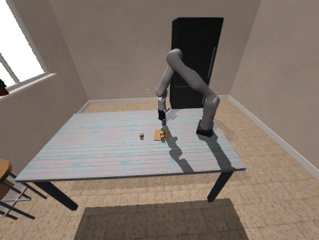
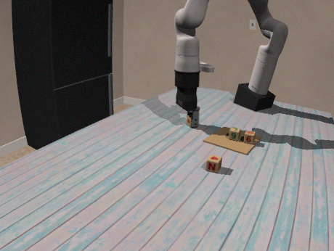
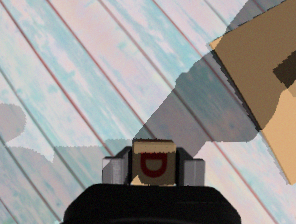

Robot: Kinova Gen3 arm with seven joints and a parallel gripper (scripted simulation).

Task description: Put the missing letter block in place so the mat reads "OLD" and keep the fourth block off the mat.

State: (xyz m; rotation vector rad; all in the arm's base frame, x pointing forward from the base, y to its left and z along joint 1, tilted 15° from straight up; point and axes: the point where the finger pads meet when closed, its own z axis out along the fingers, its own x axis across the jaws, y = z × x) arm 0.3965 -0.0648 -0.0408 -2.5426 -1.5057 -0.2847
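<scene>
My gripper is now 16 cm to the right of the green l block. Round my hand: tan mat 16 cm to the left, 2 cm below; then red d block right at my hand; then red o block 1 cm behind, 21 cm to the left.
</scene>
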